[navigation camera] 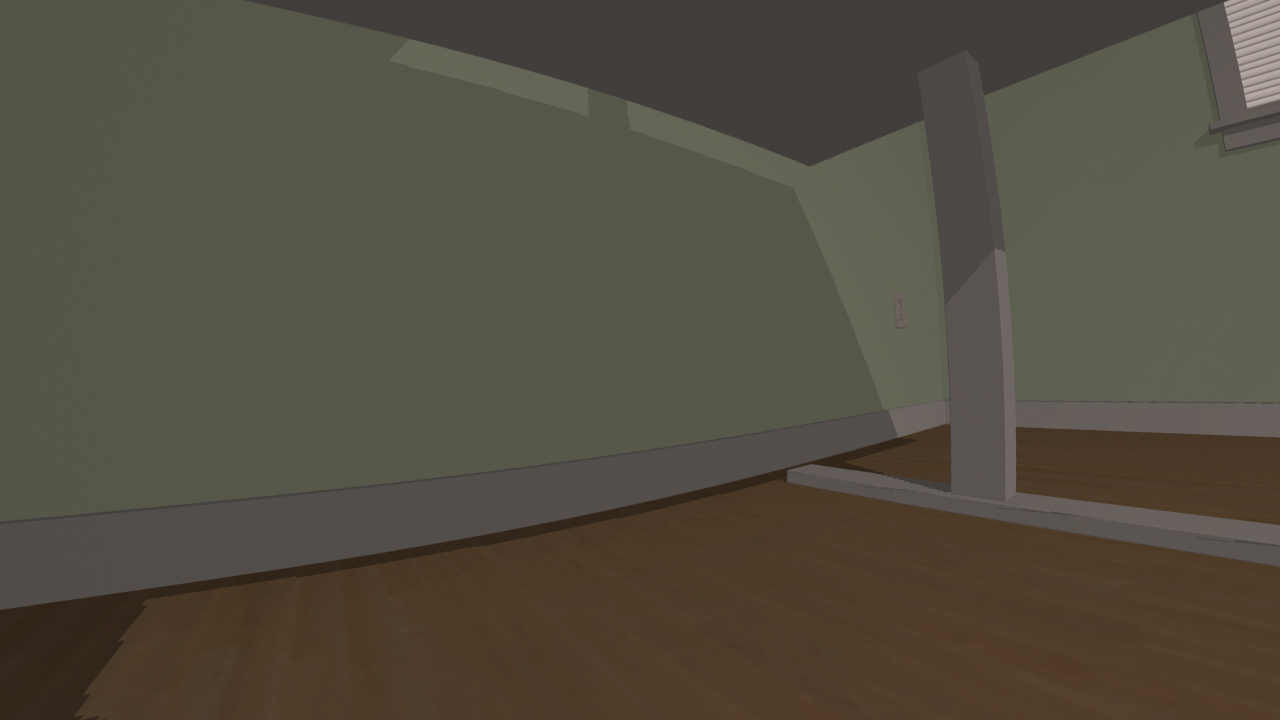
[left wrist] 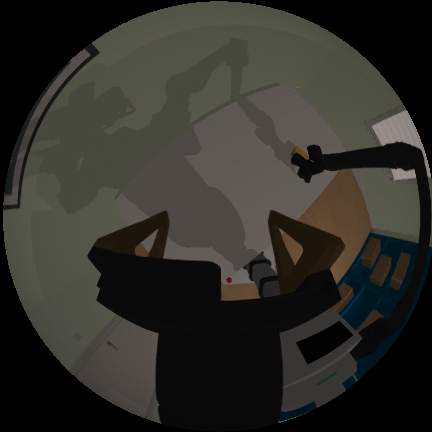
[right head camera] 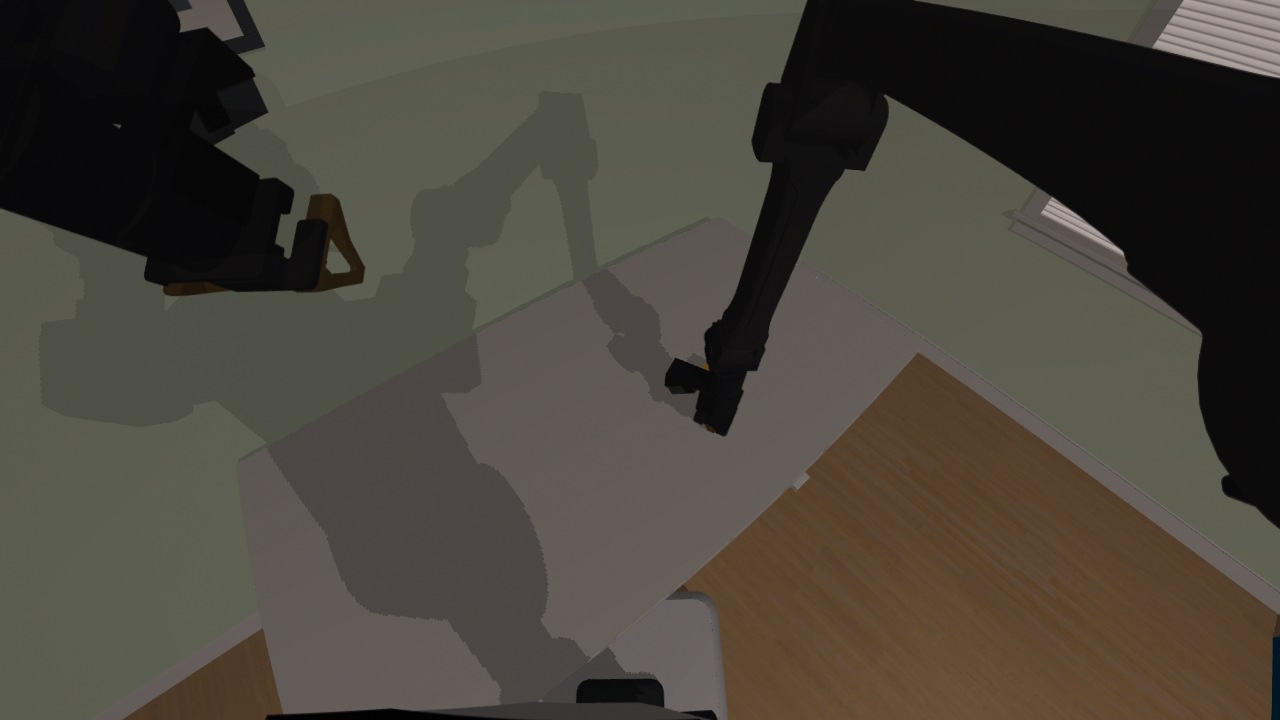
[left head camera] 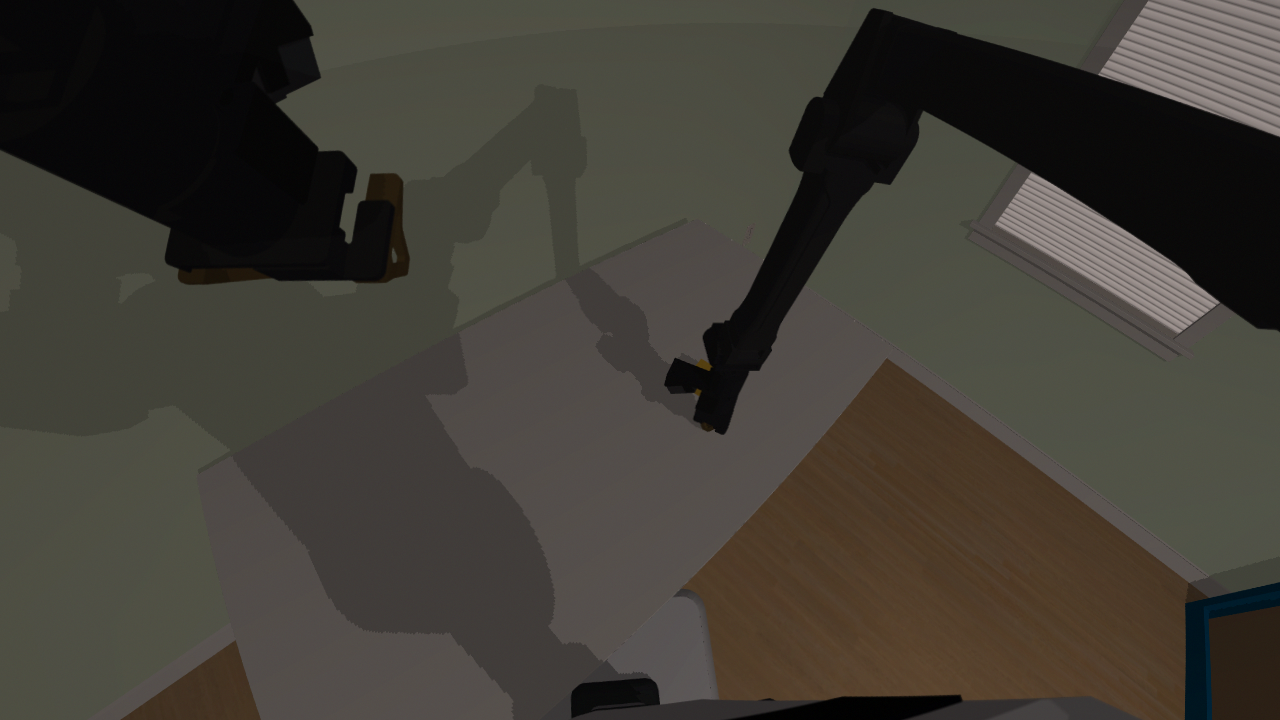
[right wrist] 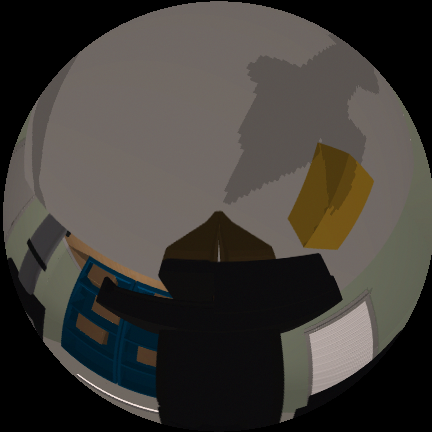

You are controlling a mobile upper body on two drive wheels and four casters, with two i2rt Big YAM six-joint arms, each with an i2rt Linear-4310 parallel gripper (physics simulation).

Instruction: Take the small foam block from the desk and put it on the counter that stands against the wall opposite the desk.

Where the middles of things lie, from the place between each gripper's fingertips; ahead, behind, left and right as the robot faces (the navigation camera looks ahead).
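Labels:
Yellow foam block (right wrist: 335, 189): 10 mm above my right hand, 110 mm ahead of it, 30 mm to the right of it.
My left hand: 550 mm above the yellow foam block, 290 mm short of it, 450 mm to the left of it. By its middle, the block is nearer to my right hand than to my left hand.

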